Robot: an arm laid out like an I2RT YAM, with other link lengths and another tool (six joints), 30 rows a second.
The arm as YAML. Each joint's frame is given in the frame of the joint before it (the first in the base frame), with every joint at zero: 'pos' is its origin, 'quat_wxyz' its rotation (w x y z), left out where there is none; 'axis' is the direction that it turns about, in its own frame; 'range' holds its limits. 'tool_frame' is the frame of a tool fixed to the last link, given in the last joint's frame.
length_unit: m
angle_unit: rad
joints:
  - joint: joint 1
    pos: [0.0, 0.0, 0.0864]
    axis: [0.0, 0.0, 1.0]
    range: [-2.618, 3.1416]
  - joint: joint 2
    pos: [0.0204, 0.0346, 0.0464]
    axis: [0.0, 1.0, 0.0]
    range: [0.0, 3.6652]
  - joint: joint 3
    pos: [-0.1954, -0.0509, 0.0]
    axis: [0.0, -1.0, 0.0]
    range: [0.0, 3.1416]
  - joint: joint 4
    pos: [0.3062, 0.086, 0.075]
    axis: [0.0, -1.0, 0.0]
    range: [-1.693, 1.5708]
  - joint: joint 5
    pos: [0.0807, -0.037, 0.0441]
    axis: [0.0, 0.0, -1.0]
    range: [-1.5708, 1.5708]
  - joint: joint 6
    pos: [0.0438, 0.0, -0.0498]
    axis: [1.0, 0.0, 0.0]
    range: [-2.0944, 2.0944]
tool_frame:
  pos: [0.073, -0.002, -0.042]
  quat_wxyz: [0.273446, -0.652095, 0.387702, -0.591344]
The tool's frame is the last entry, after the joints.
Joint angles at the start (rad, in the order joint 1, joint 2, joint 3, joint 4, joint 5, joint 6):
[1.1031 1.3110 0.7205 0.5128 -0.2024 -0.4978]
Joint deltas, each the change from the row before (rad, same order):
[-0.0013 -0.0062 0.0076 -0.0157 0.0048 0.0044]
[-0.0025 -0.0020 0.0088 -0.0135 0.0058 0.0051]
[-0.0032 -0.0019 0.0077 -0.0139 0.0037 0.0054]
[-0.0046 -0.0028 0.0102 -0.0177 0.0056 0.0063]
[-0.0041 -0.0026 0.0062 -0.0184 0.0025 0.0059]
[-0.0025 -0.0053 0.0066 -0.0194 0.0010 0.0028]
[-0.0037 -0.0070 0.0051 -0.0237 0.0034 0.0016]
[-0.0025 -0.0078 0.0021 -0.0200 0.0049 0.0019]
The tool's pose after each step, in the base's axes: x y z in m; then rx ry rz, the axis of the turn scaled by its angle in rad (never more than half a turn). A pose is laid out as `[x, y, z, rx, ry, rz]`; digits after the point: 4 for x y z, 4 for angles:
[0.1782, 0.4278, 0.1598, -1.7710, -0.6039, -1.0954]
[0.1800, 0.4276, 0.1622, -1.7788, -0.5941, -1.0958]
[0.1817, 0.4272, 0.1641, -1.7875, -0.5854, -1.0940]
[0.1842, 0.4265, 0.1668, -1.7982, -0.5735, -1.0936]
[0.1859, 0.4254, 0.1673, -1.8120, -0.5660, -1.0882]
[0.1868, 0.4245, 0.1691, -1.8215, -0.5629, -1.0843]
[0.1882, 0.4228, 0.1701, -1.8364, -0.5590, -1.0818]
[0.1890, 0.4209, 0.1707, -1.8500, -0.5544, -1.0801]

